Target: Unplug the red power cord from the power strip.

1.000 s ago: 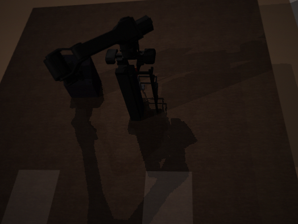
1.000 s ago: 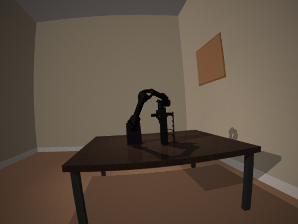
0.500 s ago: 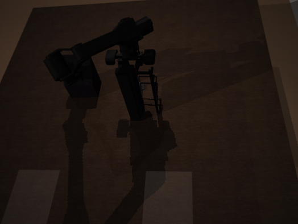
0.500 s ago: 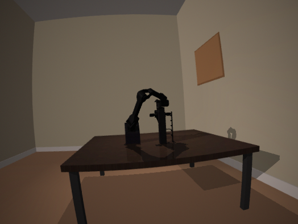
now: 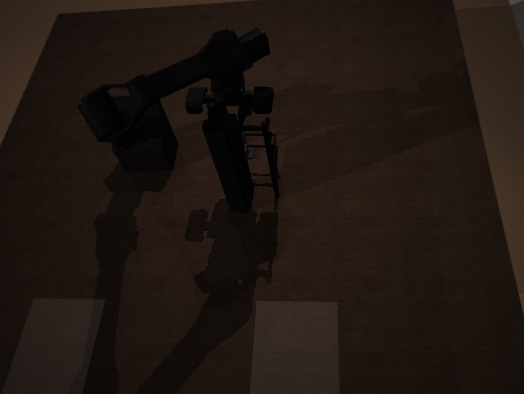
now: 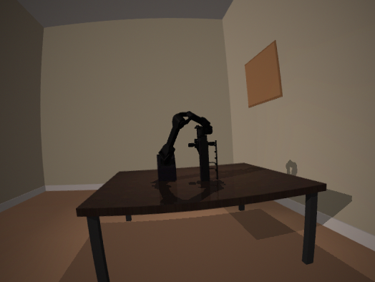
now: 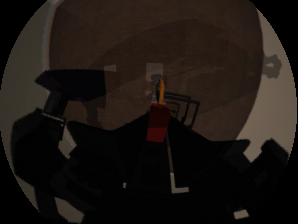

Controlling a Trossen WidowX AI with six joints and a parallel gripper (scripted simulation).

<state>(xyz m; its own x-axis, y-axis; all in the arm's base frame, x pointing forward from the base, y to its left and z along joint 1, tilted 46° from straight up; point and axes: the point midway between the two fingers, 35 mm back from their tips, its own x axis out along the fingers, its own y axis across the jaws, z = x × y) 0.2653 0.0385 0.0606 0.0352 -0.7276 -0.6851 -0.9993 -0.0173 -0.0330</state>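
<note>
Right now my gripper tip is 30 mm to the left of the red plug. Round my gripper tip: thin ladder-like frame 90 mm ahead, 90 mm to the right, 20 mm below.
</note>
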